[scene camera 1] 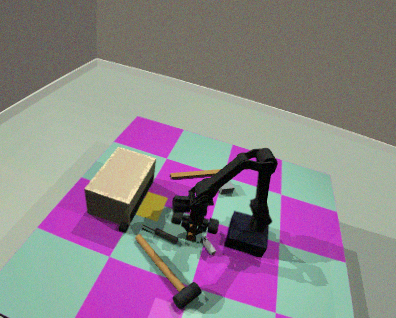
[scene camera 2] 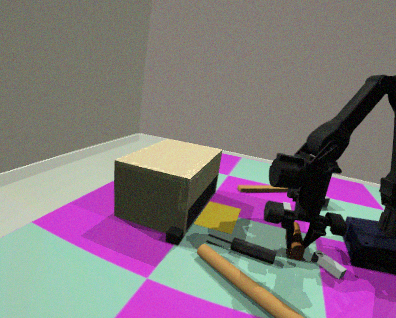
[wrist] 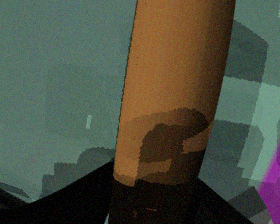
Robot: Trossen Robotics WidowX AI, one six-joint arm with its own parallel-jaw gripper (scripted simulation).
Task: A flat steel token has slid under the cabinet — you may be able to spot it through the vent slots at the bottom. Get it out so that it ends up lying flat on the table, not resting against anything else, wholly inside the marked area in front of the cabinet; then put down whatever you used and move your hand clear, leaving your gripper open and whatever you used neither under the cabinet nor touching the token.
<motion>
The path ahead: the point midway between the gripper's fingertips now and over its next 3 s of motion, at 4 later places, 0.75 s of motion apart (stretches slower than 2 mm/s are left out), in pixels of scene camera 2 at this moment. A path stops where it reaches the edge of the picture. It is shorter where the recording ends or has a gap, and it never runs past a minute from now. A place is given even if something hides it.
My gripper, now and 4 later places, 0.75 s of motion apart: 294, 248; 302, 240; 309, 224; 313, 207; 312, 199
</motion>
